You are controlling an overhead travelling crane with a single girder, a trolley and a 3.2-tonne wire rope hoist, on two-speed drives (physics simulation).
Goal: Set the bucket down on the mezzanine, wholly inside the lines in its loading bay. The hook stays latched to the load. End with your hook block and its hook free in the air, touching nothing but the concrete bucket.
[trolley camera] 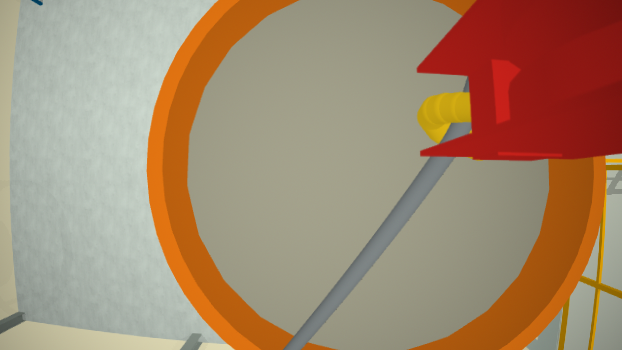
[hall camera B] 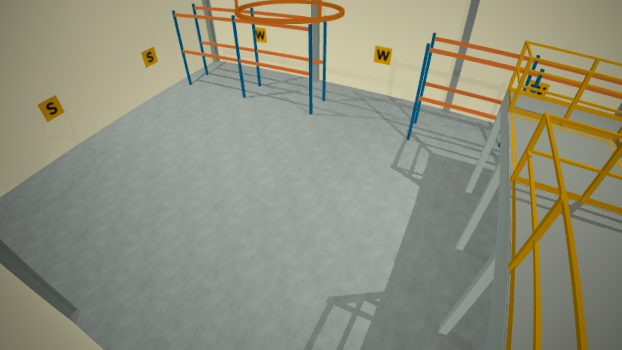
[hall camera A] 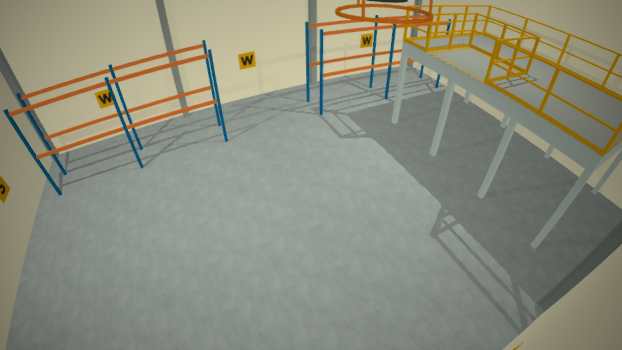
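Observation:
The orange concrete bucket (hall camera A: 383,20) (hall camera B: 290,19) (trolley camera: 175,165) hangs upright in the air. Its base ring and a bit of its dark outlet show at the top of hall camera A; its upper part is cut off. In the trolley camera my yellow hook (trolley camera: 441,111), under the red hook block, holds the bucket's grey bail bar. Both are outside the hall views. The mezzanine (hall camera A: 450,74) (hall camera B: 502,225) is right of the bucket in hall camera B and the trolley camera. Thin yellow lines (hall camera A: 450,48) lie on its deck near the far end.
Yellow railings (hall camera A: 549,90) (hall camera B: 564,195) (trolley camera: 598,285) stand along the mezzanine, with a box-shaped railing frame (hall camera A: 495,60) at its near long edge. Blue and orange racks (hall camera A: 125,110) (hall camera B: 240,60) stand along the walls. Grey columns (hall camera A: 172,60) stand against the wall.

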